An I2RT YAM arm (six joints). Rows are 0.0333 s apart.
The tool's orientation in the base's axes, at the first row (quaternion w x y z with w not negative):
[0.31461, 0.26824, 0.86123, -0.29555]
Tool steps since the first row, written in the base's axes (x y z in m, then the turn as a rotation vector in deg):
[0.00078, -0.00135, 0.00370, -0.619, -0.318, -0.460]
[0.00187, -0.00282, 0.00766, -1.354, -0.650, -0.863]
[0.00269, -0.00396, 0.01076, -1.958, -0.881, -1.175]
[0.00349, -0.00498, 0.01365, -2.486, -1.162, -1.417]
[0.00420, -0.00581, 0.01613, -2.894, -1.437, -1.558]
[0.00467, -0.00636, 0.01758, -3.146, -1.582, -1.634]
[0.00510, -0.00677, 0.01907, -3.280, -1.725, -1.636]
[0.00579, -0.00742, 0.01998, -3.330, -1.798, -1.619]
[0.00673, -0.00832, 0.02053, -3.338, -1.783, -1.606]
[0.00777, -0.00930, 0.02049, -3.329, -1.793, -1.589]
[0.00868, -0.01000, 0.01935, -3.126, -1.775, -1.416]
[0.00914, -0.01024, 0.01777, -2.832, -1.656, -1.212]
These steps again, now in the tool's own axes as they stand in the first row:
[-0.00348, -0.00167, -0.00111, 0.642, -0.461, 0.267]
[-0.00737, -0.00332, -0.00218, 1.316, -1.027, 0.463]
[-0.01040, -0.00462, -0.00303, 1.868, -1.469, 0.584]
[-0.01323, -0.00578, -0.00385, 2.308, -1.921, 0.724]
[-0.01567, -0.00673, -0.00457, 2.599, -2.324, 0.842]
[-0.01714, -0.00729, -0.00493, 2.778, -2.561, 0.891]
[-0.01858, -0.00780, -0.00542, 2.828, -2.744, 0.938]
[-0.01985, -0.00810, -0.00529, 2.829, -2.832, 0.958]
[-0.02111, -0.00829, -0.00466, 2.830, -2.831, 0.937]
[-0.02203, -0.00827, -0.00357, 2.809, -2.838, 0.936]
[-0.02203, -0.00777, -0.00203, 2.559, -2.753, 0.893]
[-0.02129, -0.00710, -0.00070, 2.256, -2.551, 0.797]

